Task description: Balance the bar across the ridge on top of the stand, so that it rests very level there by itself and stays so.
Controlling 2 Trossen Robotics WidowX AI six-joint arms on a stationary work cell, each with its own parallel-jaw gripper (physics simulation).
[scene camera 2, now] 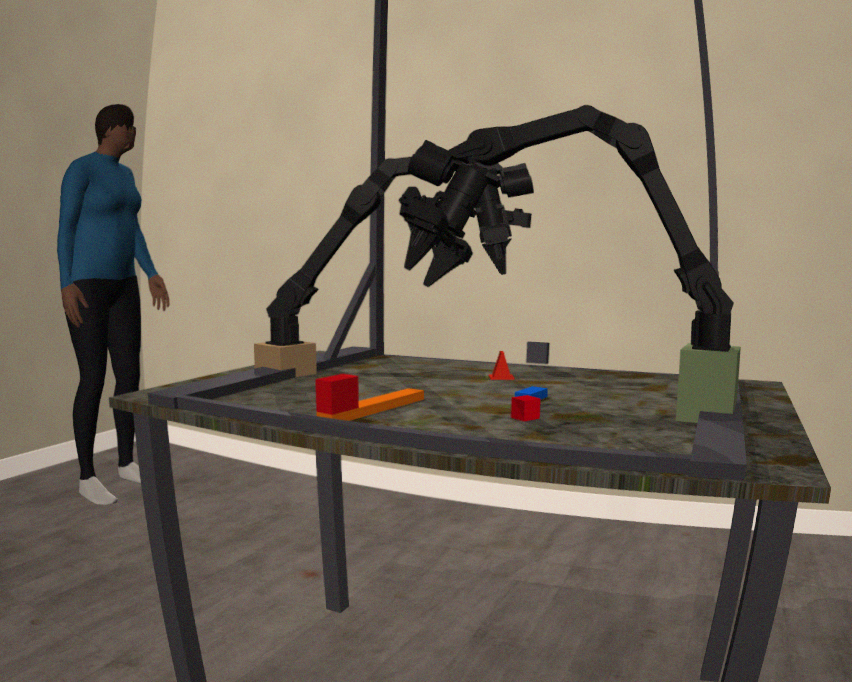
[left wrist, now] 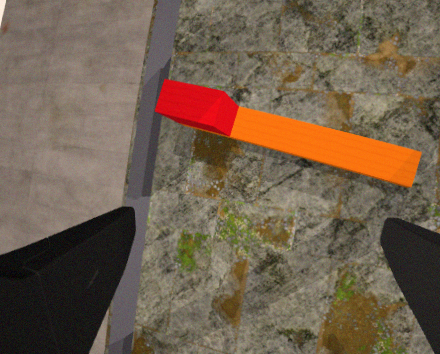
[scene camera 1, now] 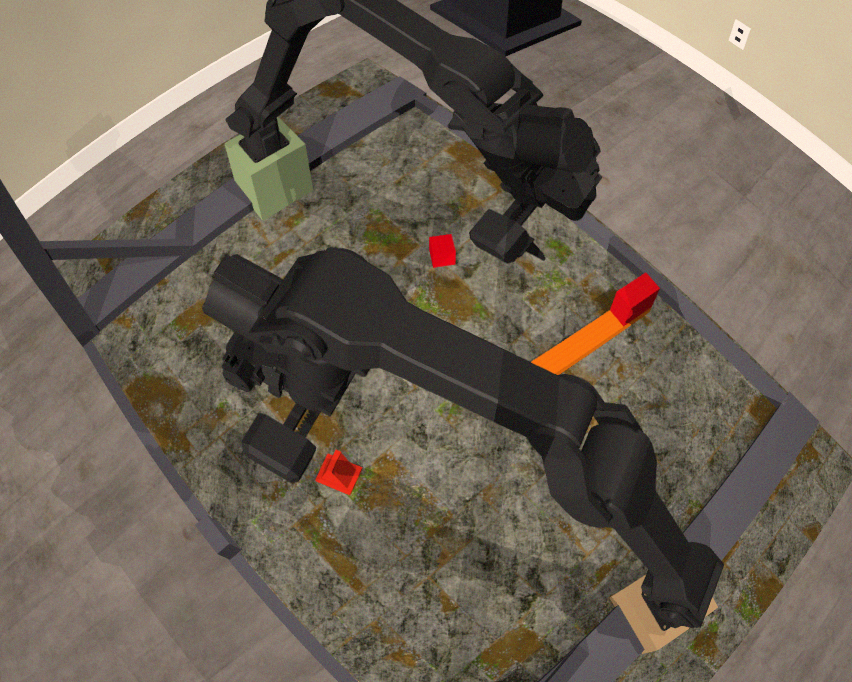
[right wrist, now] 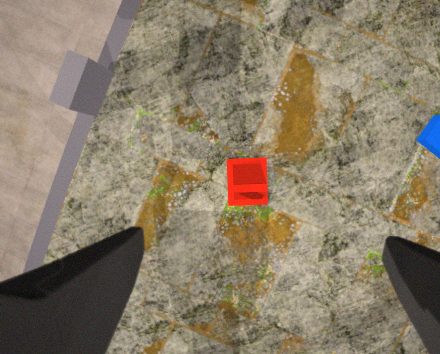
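Seen in the pictures: left gripper, between the fingertips: [scene camera 2: 416,278] [left wrist: 261,225] [scene camera 1: 563,230]; right gripper, between the fingertips: [scene camera 2: 502,273] [scene camera 1: 311,412] [right wrist: 264,244]; left arm's base, origin of its link: [scene camera 2: 711,348] [scene camera 1: 263,143]; right arm's base, origin of its link: [scene camera 2: 284,343] [scene camera 1: 671,599].
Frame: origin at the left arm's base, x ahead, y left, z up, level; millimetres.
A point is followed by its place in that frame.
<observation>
The orange bar [scene camera 1: 579,343] @[x 531, y 186, z -101 mm] [scene camera 2: 383,403] @[x 516, y 199, z -105 mm] [left wrist: 325,145] @[x 529, y 165, z -101 mm] lies flat on the table, with a larger red block [scene camera 1: 634,298] @[x 545, y 276, z -50 mm] [scene camera 2: 336,393] @[x 524, y 314, z -69 mm] [left wrist: 195,105] @[x 537, y 284, z -49 mm] on its end near the table edge. The red stand [scene camera 1: 338,472] @[x 487, y -191, z -79 mm] [scene camera 2: 501,364] @[x 471, y -175, z -86 mm] [right wrist: 247,181] @[x 473, y -193, z -71 mm] stands upright, apart from the bar, tapering to a ridge. My left gripper [scene camera 2: 419,275] @[x 467, y 174, z 102 mm] [left wrist: 261,225] @[x 467, y 174, z 102 mm] is open and empty, high above the table on the bar's side. My right gripper [right wrist: 264,244] @[x 478, y -193, z 102 mm] is open and empty, high above the table near the stand. In scene camera 1, my right arm hides the middle of the table.
A small red cube [scene camera 1: 441,250] @[x 299, y 122, z -84 mm] [scene camera 2: 525,408] @[x 283, y 150, z -97 mm] and a blue block [scene camera 2: 531,393] @[x 327, y 15, z -101 mm] [right wrist: 432,136] @[x 343, y -43, z -101 mm] lie between the stand and the near edge in scene camera 2. A raised grey frame [scene camera 1: 756,469] [scene camera 2: 454,440] borders the table. The arms cross close together.
</observation>
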